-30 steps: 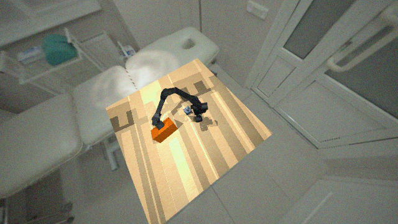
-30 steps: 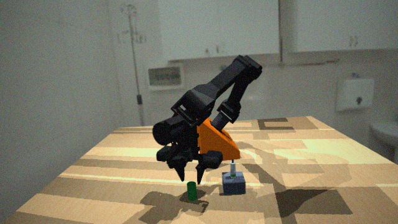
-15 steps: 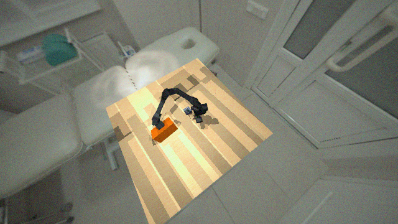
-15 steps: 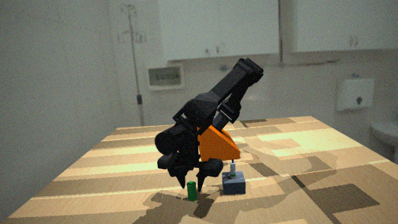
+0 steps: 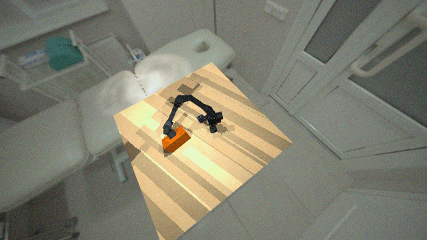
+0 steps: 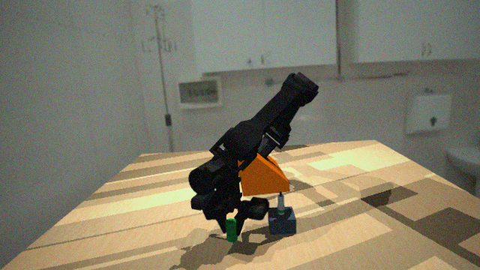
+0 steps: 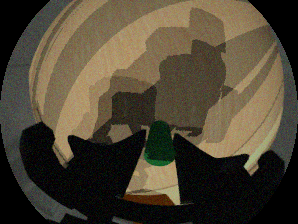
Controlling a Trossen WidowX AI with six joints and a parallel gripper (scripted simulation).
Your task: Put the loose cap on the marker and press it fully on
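The grey-blue holder block is 3 cm behind my gripper tip and 13 cm to the left of it. Also, from my gripper tip: green cap 1 cm above.
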